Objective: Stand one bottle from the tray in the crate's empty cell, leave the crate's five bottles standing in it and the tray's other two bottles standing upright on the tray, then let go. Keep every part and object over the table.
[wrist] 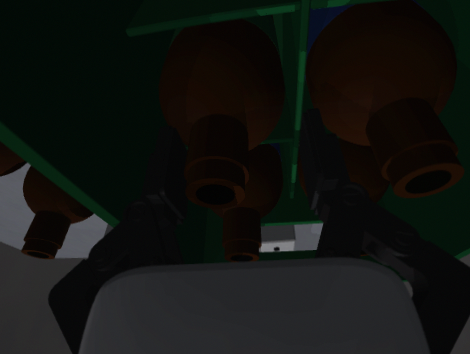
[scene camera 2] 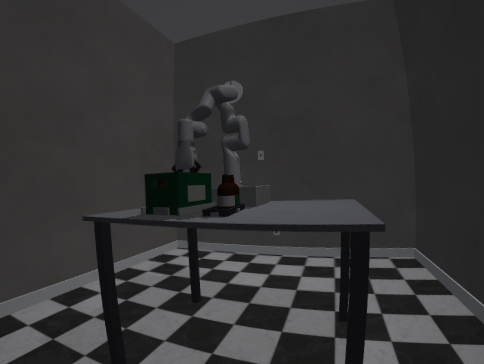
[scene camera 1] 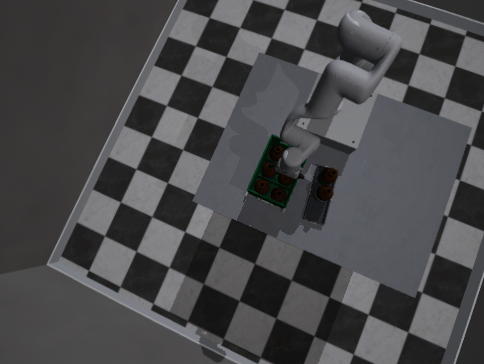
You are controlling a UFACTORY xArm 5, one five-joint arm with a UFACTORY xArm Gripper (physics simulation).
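Frame: origin at the arm's base, x right, y back, z down, level; centimetres.
Where they show: gripper, fingertip midpoint: (wrist: 240, 136) (scene camera 1: 285, 174).
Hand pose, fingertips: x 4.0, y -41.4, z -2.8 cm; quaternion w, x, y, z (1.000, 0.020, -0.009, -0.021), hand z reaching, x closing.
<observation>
Things, the pixels of their top centre, and the offset from my fingertips. Level surfaces: height alone.
- green crate, middle of its top: (wrist: 329, 216) (scene camera 1: 278, 169) (scene camera 2: 179, 173) dx +3.5, dy -0.3, dz -4.9 cm
- further bottle, middle of its top: (wrist: 241, 258) dx -0.8, dy +9.2, dz -3.7 cm
- dark tray, middle of its top: (scene camera 2: 225, 206) (scene camera 1: 321, 194) dx -19.7, dy +0.6, dz +10.1 cm
- grey table top, its level: dz +12.6 cm
The green crate (scene camera 1: 254, 192) (scene camera 2: 167, 194) (wrist: 75, 100) stands on the table with brown bottles upright in its cells. My gripper (scene camera 1: 287, 172) (scene camera 2: 187, 171) (wrist: 240, 136) is open over the crate. Its fingers stand on both sides of a bottle (scene camera 1: 285, 179) (wrist: 222, 90) in a cell, and hold nothing. Another bottle (scene camera 1: 268, 170) (wrist: 382, 70) is beside the right finger in the wrist view. A further bottle (wrist: 242, 225) stands behind; the arm hides that part of the crate in scene camera 1. Two bottles (scene camera 1: 329, 175) (scene camera 1: 325, 193) stand upright on the dark tray (scene camera 1: 315, 212) (scene camera 2: 214, 211).
The tray lies beside the crate, a short gap away. The robot's pale base block (scene camera 1: 345, 127) (scene camera 2: 257, 194) stands behind both. The grey table top (scene camera 1: 395, 200) (scene camera 2: 310, 212) reaches far to the right of the tray. The crate stands nearer the table's left edge.
</observation>
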